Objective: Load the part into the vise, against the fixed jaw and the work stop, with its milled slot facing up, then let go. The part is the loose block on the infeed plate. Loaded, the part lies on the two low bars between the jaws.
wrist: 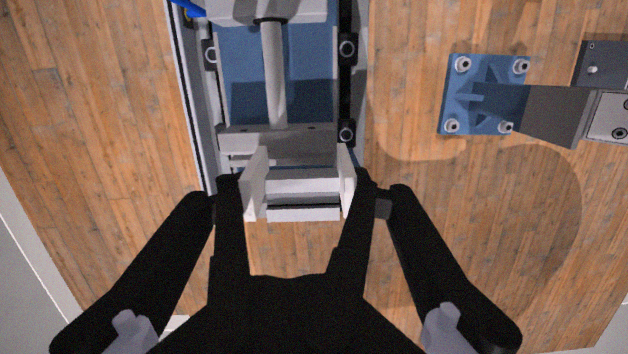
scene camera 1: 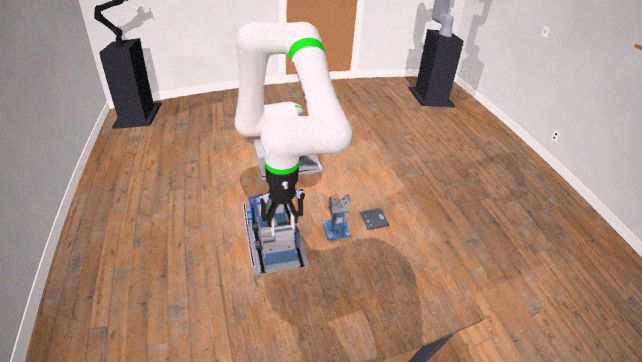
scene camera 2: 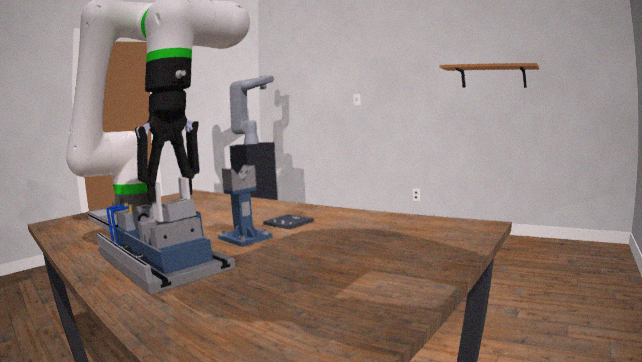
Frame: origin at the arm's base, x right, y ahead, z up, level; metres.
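Where they show: gripper, fingertip midpoint: (wrist: 302, 160) (scene camera 1: 282, 230) (scene camera 2: 172, 217).
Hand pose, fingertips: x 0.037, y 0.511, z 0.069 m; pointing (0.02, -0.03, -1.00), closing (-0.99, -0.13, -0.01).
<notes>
Things, the pixels of their top centre, and the offset from my fingertips.
- part, top centre: (wrist: 302, 203) (scene camera 2: 176, 200) (scene camera 1: 283, 229) dx -0.004, dy +0.024, dz +0.034 m
- vise, top centre: (wrist: 266, 100) (scene camera 2: 150, 213) (scene camera 1: 272, 219) dx +0.033, dy -0.049, dz +0.004 m
- dark plate with small pins, top centre: (wrist: 610, 82) (scene camera 2: 288, 219) (scene camera 1: 374, 217) dx -0.357, dy -0.108, dz -0.087 m
The part (scene camera 1: 284, 233) (scene camera 2: 179, 210) (wrist: 302, 186) is a light grey block held level, its milled slot facing up. My gripper (scene camera 1: 283, 226) (scene camera 2: 172, 196) (wrist: 302, 160) is shut on its two ends with pale pads. The part is over the jaw end of the vise (scene camera 1: 281, 258) (scene camera 2: 186, 255) (wrist: 310, 55). In scene camera 2 it shows above and behind the front face of the fixed jaw (scene camera 2: 176, 233). The moving jaw (scene camera 2: 145, 231) (wrist: 280, 139) stands apart from it in the wrist view. The low bars are mostly hidden; I cannot tell whether the part touches the fixed jaw or work stop.
A blue stand with a grey V-shaped top (scene camera 1: 338, 227) (scene camera 2: 243, 210) stands right of the vise. A dark plate with small pins (scene camera 1: 375, 219) (scene camera 2: 289, 221) (wrist: 600, 65) lies beyond it. A blue bracket (scene camera 2: 112, 225) rises at the vise's far side.
</notes>
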